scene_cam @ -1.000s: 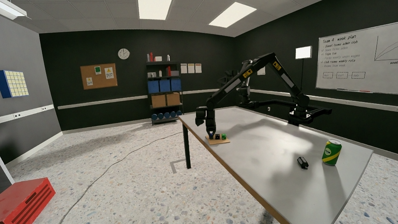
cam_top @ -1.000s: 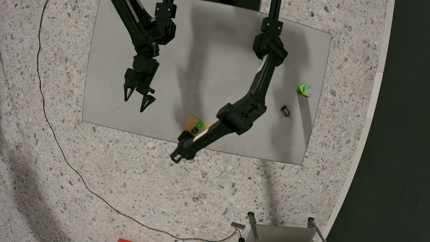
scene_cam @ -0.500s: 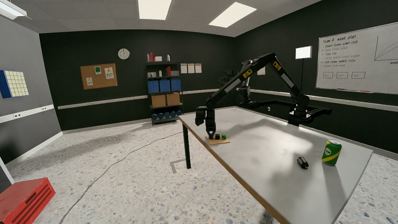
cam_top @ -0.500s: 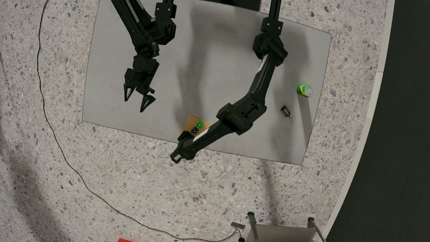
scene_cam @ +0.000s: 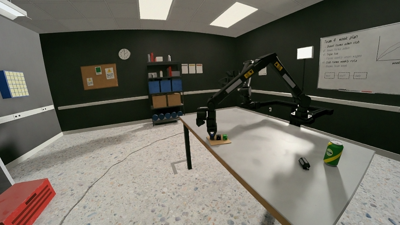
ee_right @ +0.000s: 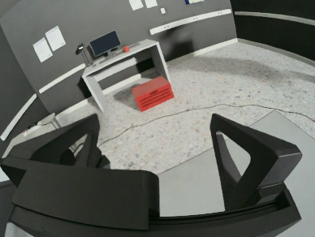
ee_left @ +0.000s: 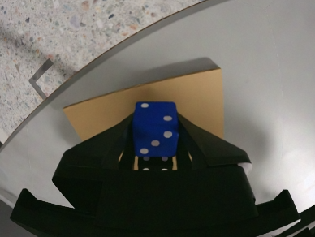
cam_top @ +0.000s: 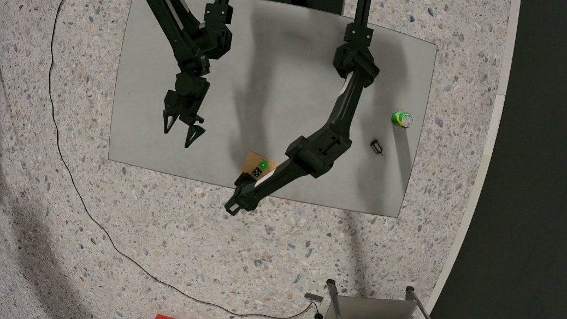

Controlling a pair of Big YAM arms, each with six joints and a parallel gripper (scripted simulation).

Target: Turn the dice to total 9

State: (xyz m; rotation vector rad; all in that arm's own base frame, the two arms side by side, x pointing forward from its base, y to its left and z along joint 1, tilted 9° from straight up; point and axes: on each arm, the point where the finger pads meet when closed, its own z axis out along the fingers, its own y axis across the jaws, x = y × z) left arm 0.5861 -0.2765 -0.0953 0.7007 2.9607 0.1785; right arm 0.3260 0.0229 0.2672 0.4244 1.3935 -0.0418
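My left gripper is now 4 cm past the black die and 2 cm to the right of it. Round my left hand: blue die right at my left hand; brown square mat 4 cm behind, 2 cm to the left, 2 cm below; green die 8 cm behind, 5 cm to the left.
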